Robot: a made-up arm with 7 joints.
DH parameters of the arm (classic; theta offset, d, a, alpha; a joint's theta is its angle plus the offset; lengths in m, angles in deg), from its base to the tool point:
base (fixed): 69.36 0 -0.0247 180
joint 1: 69.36 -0.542 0.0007 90
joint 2: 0 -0.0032 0.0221 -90
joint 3: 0 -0.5 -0.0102 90
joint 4: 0 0.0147 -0.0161 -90
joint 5: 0 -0.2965 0.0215 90
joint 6: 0 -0.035 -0.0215 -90
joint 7: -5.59 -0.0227 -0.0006 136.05
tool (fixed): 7.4 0.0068 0 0
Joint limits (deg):
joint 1: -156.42..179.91
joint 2: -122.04..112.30
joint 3: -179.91..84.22
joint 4: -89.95..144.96
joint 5: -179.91..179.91
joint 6: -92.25..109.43
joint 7: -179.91..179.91
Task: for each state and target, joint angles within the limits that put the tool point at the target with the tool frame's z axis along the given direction. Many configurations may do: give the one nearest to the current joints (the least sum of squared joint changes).
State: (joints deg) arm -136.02 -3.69 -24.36 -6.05 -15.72 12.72 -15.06
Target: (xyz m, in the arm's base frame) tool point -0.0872 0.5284 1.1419 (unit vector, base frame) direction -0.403 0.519 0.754
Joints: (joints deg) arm -98.26 32.46 -6.43 22.74 -18.69 29.81 -51.18
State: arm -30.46 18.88 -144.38 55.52 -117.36 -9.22 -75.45
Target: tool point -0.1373 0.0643 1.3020 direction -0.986 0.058 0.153
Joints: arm -82.65 12.63 -118.51 34.51 -140.75 -7.22 -95.40
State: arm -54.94 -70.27 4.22 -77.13 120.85 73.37 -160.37
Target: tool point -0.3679 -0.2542 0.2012 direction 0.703 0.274 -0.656
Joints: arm -36.06 -92.96 5.66 -88.29 110.55 65.35 -140.80
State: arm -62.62 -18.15 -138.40 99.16 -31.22 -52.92 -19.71
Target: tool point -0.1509 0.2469 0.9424 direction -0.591 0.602 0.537
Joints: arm -3.67 -12.69 -104.94 107.28 -33.27 -31.20 -13.06
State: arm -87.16 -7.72 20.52 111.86 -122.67 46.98 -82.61
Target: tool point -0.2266 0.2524 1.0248 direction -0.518 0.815 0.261
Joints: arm -115.12 0.18 -4.32 94.06 -127.52 56.66 -64.86
